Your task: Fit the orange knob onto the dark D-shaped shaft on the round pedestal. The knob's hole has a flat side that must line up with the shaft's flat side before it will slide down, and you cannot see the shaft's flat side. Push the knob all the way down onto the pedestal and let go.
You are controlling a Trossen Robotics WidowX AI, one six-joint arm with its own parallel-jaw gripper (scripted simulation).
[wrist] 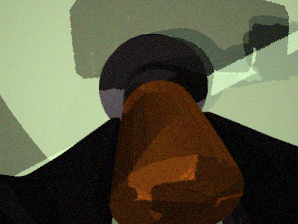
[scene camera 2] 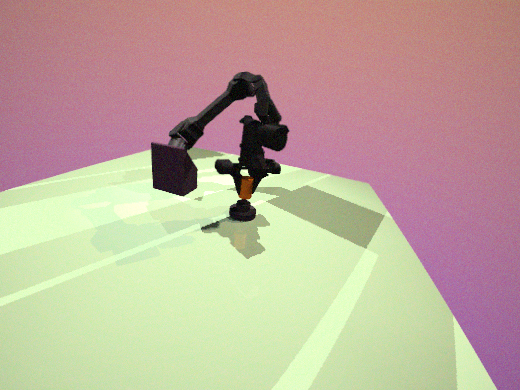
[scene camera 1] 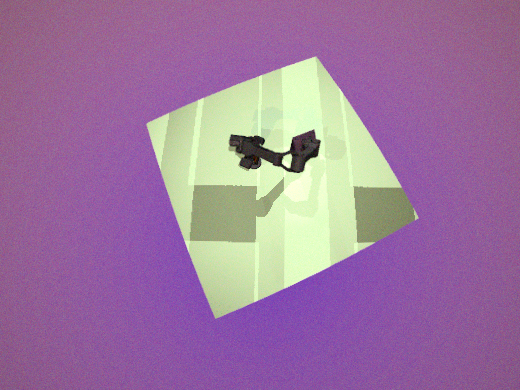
gripper: holds an orange knob [wrist: 168, 156]
